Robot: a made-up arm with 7 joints.
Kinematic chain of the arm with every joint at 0, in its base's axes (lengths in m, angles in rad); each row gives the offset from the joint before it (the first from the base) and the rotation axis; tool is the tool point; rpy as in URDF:
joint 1: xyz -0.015 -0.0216 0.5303 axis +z
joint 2: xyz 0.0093 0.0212 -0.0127 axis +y
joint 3: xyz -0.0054 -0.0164 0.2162 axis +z
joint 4: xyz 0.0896 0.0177 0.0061 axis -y
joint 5: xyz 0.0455 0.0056 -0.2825 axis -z
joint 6: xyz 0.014 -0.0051 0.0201 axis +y
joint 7: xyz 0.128 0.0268 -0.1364 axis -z
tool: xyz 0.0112 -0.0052 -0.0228 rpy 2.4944 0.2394 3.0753
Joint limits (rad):
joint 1: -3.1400..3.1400
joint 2: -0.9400..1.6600
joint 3: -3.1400..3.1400
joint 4: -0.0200..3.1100
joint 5: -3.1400..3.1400
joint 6: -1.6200..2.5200
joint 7: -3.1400..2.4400
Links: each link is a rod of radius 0.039 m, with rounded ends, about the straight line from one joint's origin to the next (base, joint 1, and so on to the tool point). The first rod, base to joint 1, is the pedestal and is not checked.
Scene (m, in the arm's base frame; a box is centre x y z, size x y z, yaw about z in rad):
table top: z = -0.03
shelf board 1: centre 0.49 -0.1 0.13 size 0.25 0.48 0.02 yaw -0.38
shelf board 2: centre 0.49 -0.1 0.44 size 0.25 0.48 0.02 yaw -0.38
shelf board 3: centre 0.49 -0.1 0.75 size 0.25 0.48 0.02 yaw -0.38
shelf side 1: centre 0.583 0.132 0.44 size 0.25 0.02 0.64 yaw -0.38
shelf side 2: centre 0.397 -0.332 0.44 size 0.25 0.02 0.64 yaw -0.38
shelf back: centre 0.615 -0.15 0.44 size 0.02 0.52 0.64 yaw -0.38
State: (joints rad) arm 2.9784 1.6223 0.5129 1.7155 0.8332 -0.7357 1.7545
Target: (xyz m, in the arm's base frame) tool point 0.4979 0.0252 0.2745
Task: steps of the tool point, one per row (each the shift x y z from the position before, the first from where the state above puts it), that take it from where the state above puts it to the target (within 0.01 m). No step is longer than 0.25 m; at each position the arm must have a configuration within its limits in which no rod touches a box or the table.
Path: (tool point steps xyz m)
1: 0.1042 0.1706 -0.0297
2: 0.1682 0.1161 -0.0009
3: 0.1986 0.0315 0.0313
4: 0.1810 -0.0611 0.0615
5: 0.1158 -0.1328 0.0852
6: 0.1055 -0.0313 -0.0098
7: 0.0941 -0.0484 0.0098

